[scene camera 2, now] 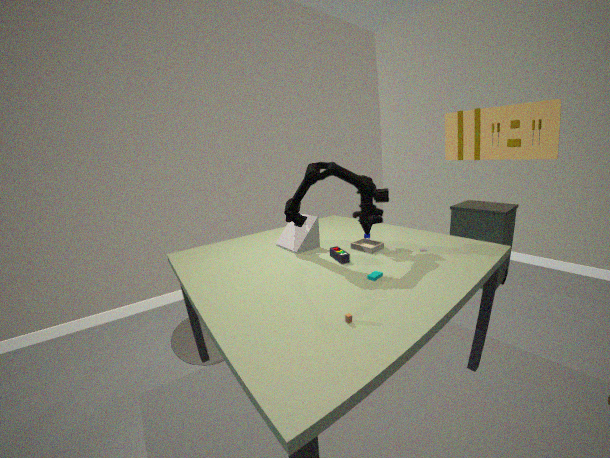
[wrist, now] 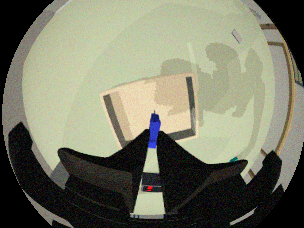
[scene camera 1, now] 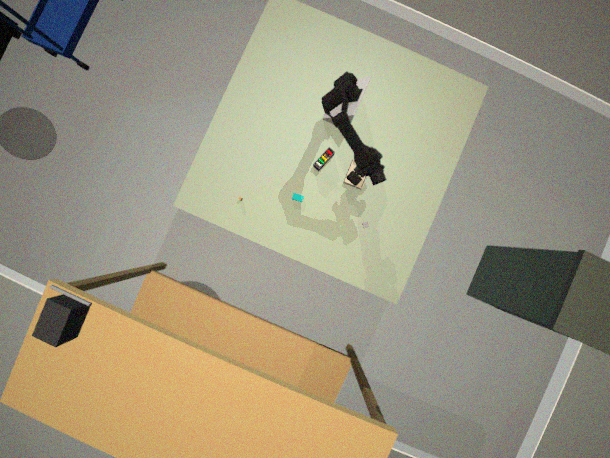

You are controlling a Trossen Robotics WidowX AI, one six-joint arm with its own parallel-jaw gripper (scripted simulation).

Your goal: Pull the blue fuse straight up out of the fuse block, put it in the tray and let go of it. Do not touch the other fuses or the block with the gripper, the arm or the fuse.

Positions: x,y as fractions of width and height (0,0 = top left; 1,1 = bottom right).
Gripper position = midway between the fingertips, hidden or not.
Note:
My gripper (wrist: 0.50,0.59) holds a blue fuse. I also see a tray (wrist: 0.43,0.47).

